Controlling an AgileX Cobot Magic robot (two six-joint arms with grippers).
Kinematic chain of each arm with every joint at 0, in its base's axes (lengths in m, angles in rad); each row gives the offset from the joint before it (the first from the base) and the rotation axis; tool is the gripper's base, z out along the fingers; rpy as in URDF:
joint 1: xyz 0 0 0.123 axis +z
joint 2: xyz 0 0 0 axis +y
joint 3: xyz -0.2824 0 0.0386 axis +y
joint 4: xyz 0.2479 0 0.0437 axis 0.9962 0 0.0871
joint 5: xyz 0 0 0 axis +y
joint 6: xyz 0.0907 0 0.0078 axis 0.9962 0 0.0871
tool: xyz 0 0 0 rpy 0 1.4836 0
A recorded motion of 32 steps. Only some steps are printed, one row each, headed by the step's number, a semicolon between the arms.
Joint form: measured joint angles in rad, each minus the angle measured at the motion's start. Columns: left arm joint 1, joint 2, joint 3, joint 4, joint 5, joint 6; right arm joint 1, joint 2, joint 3, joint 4, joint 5, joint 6.
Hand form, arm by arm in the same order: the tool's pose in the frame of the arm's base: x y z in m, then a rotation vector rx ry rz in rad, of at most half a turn. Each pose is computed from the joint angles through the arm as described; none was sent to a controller.
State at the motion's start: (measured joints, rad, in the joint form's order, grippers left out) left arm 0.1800 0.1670 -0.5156 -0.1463 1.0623 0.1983; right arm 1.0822 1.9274 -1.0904 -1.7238 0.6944 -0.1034
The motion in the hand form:
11: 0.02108 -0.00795 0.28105 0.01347 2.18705 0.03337; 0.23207 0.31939 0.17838 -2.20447 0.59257 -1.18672
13: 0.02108 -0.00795 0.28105 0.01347 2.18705 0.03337; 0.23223 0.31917 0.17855 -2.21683 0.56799 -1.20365
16: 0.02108 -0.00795 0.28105 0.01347 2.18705 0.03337; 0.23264 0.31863 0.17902 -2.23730 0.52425 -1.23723
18: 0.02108 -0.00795 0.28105 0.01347 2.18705 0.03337; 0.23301 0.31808 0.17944 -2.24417 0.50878 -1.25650
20: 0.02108 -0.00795 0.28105 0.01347 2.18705 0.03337; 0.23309 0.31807 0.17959 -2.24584 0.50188 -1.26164
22: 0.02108 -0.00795 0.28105 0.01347 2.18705 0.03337; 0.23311 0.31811 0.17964 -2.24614 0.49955 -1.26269
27: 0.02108 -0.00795 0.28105 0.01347 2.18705 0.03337; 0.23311 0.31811 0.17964 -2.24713 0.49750 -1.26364
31: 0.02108 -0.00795 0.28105 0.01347 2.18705 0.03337; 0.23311 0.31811 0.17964 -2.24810 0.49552 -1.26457
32: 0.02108 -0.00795 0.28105 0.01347 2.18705 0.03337; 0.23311 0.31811 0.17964 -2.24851 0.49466 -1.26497
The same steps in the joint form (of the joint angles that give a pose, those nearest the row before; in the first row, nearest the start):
11: -0.0001 0.0000 0.0000 0.0001 0.0000 -0.0001; 0.0068 0.0000 0.0000 -0.0039 0.0000 -0.0127
13: -0.0001 0.0000 0.0000 0.0001 0.0000 -0.0001; 0.0068 0.0000 0.0000 -0.0038 0.0035 -0.0380
16: -0.0001 0.0000 0.0000 0.0001 0.0000 -0.0001; 0.0068 0.0000 0.0000 -0.0047 0.0126 -0.0830
18: -0.0001 0.0000 0.0000 0.0001 0.0000 -0.0001; 0.0068 0.0000 0.0000 -0.0047 0.0212 -0.1017
20: -0.0001 0.0000 0.0000 0.0001 0.0000 -0.0001; 0.0068 0.0000 0.0000 -0.0067 0.0226 -0.1066
22: -0.0001 0.0000 0.0000 0.0001 0.0000 -0.0001; 0.0067 0.0000 0.0000 -0.0077 0.0226 -0.1077
27: -0.0001 0.0000 0.0000 0.0001 0.0000 -0.0001; 0.0067 0.0000 0.0000 -0.0077 0.0226 -0.1096
31: -0.0001 0.0000 0.0000 0.0001 0.0000 -0.0001; 0.0067 0.0000 0.0000 -0.0077 0.0226 -0.1115
32: -0.0001 0.0000 0.0000 0.0001 0.0000 -0.0001; 0.0067 0.0000 0.0000 -0.0077 0.0226 -0.1122

